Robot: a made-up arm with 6 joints. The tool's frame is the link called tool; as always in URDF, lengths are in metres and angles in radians. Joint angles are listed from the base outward.
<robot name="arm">
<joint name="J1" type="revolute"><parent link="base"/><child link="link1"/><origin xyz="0 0 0.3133"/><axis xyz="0 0 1"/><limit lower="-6.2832" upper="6.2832"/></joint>
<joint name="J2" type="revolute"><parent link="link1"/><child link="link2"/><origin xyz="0 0 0"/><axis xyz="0 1 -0.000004"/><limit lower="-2.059" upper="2.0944"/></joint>
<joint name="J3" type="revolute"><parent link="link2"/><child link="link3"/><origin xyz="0.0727 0 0.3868"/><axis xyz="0 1 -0.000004"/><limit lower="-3.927" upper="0.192"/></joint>
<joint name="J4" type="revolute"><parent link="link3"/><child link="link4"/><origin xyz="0.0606 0 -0.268"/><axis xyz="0 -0.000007 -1"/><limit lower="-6.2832" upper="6.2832"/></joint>
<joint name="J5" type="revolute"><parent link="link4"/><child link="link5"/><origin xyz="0 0 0"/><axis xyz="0 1 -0.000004"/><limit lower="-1.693" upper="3.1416"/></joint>
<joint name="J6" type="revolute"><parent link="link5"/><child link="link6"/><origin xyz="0.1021 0 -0.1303"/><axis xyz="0 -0.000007 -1"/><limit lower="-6.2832" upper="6.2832"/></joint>
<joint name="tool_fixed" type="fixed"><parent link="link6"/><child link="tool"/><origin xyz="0 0 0" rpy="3.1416 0 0"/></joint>
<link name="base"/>
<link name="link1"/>
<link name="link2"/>
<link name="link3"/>
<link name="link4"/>
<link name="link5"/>
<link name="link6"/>
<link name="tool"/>
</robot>
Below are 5 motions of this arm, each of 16 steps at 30 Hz.
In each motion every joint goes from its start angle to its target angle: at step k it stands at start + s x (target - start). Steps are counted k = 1, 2, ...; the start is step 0. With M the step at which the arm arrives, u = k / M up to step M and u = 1 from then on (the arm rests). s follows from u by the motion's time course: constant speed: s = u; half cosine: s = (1 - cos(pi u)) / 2; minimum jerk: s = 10 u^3 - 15 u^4 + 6 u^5.
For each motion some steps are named. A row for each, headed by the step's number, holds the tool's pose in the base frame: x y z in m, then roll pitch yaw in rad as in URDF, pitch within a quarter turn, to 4 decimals.
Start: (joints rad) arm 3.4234 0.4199 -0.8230 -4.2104 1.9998 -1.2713
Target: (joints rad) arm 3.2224 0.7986 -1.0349 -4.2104 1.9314 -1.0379
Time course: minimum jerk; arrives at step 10
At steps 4, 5, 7, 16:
4: -0.4548 -0.2445 0.3636 -1.0196 0.0109 3.0325
5: -0.4759 -0.2294 0.3358 -1.0399 0.0788 3.0132
7: -0.5090 -0.1979 0.2817 -1.0729 0.2061 2.9733
16: -0.5220 -0.1812 0.2543 -1.0871 0.2684 2.9523

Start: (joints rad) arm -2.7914 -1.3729 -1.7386 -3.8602 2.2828 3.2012
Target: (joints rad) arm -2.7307 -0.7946 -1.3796 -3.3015 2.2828 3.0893
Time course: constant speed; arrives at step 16
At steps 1, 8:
1: 0.5281 0.0838 0.7496 2.9796 0.9188 2.6529
8: 0.3678 0.0714 0.8876 2.4424 1.2435 2.4574

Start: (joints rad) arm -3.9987 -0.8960 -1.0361 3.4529 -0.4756 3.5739
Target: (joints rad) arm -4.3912 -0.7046 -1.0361 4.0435 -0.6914 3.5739
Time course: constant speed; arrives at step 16
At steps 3, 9, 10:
3: -0.1059 0.0372 0.6516 -1.7705 -0.7252 0.9794
9: -0.1314 0.0447 0.6540 -1.8312 -0.4851 0.9703
10: -0.1353 0.0468 0.6552 -1.8359 -0.4447 0.9649

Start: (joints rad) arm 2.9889 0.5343 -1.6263 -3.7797 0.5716 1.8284
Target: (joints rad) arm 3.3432 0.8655 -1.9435 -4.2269 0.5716 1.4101
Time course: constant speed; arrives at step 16
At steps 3, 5, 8, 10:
3: -0.6803 0.0690 0.4356 1.6036 0.4467 -1.2771
5: -0.6940 0.0400 0.4236 1.6286 0.5439 -1.1929
8: -0.7112 -0.0057 0.4050 1.6761 0.6876 -1.0548
10: -0.7203 -0.0374 0.3920 1.7172 0.7815 -0.9519

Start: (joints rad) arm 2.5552 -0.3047 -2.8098 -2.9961 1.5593 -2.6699
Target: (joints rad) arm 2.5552 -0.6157 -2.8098 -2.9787 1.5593 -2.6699
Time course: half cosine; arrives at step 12
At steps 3, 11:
3: 0.2267 -0.1278 1.0696 1.5856 1.0963 1.1456
11: 0.3823 -0.2289 0.9775 2.0696 0.9953 1.5815

